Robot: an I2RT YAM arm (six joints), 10 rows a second.
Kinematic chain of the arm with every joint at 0, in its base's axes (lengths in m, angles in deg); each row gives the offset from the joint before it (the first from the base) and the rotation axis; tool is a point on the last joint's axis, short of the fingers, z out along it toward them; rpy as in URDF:
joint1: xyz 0 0 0.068 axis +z
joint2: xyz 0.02 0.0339 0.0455 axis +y
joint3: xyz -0.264 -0.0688 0 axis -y
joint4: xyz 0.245 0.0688 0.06 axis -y
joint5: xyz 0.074 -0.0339 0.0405 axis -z
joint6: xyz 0.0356 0 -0.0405 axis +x
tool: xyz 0 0 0 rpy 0 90 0
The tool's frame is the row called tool.
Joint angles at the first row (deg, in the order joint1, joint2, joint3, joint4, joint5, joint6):
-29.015 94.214 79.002 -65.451 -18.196 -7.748
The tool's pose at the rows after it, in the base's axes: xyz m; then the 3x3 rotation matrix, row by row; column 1 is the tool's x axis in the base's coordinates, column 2 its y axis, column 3 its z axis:
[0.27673 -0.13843 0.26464], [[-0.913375 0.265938 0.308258], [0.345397 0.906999 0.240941], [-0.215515 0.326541 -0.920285]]
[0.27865 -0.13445 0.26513], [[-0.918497 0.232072 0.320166], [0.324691 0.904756 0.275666], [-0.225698 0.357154 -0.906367]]
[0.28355 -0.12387 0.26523], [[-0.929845 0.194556 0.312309], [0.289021 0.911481 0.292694], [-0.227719 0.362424 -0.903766]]
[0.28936 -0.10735 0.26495], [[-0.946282 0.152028 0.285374], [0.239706 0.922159 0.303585], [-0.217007 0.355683 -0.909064]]
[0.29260 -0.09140 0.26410], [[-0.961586 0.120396 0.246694], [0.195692 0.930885 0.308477], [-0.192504 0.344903 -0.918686]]
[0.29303 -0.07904 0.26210], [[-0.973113 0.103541 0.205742], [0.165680 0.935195 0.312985], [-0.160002 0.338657 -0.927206]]
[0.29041 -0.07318 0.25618], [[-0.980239 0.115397 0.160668], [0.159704 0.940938 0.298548], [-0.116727 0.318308 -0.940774]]
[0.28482 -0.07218 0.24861], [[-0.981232 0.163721 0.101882], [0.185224 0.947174 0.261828], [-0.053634 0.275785 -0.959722]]
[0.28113 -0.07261 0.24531], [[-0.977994 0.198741 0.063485], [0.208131 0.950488 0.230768], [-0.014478 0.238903 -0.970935]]
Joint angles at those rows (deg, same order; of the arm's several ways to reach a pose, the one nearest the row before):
-28.950 94.215 79.003 -65.342 -21.103 -8.623
-28.360 94.214 79.001 -65.341 -23.245 -9.432
-26.240 94.214 79.002 -65.320 -23.617 -9.541
-22.938 94.214 79.001 -65.756 -23.004 -9.256
-19.836 94.215 78.936 -66.827 -21.955 -8.820
-17.518 94.214 78.608 -68.117 -21.125 -8.316
-16.404 94.215 77.428 -68.969 -19.376 -7.530
-16.164 94.214 75.897 -70.193 -16.251 -5.694
-16.163 94.214 75.242 -71.220 -13.846 -4.273

